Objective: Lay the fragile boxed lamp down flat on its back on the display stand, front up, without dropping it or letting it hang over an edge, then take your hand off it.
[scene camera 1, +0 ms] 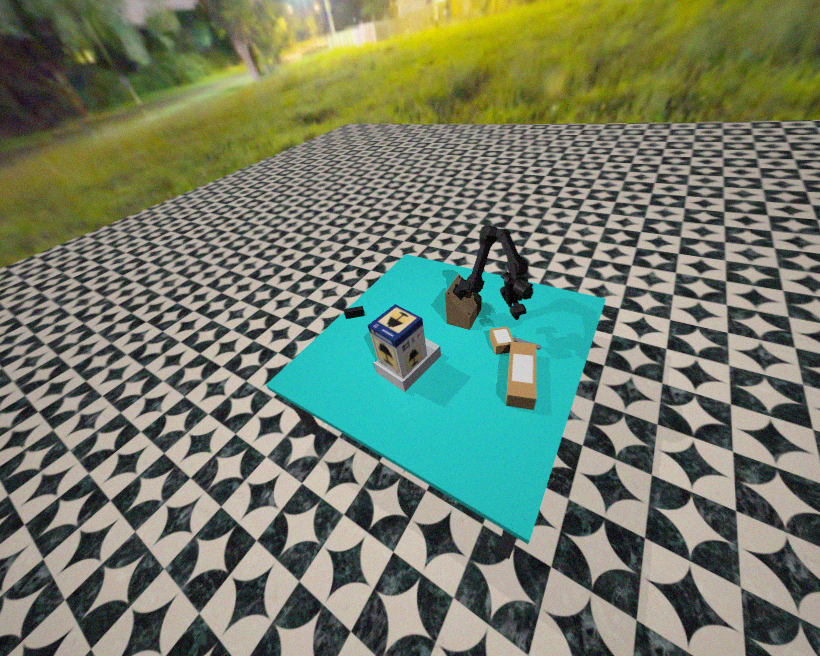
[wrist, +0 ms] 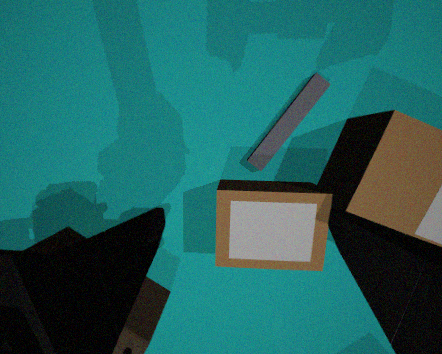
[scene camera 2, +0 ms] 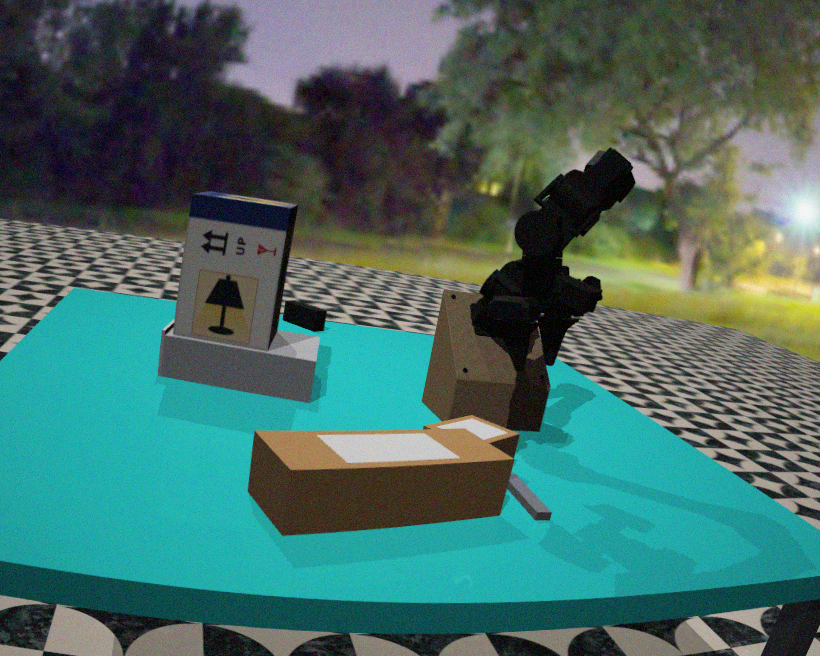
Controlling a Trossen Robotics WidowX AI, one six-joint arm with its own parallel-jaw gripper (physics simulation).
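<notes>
The boxed lamp, white with a blue top band and lamp pictures, stands upright on the grey-white display stand. In scene camera 2 its visible face has an upright lamp picture and "UP" arrows pointing sideways. A stretch of the stand's top shows beside the box. My gripper is open and empty, pointing down above the table beside the arm's base block. It is well apart from the box and the stand. The box and stand do not show in the wrist view.
A large brown carton and a small carton lie near a grey bar. A brown block is at the arm's base. A black block is behind the stand.
</notes>
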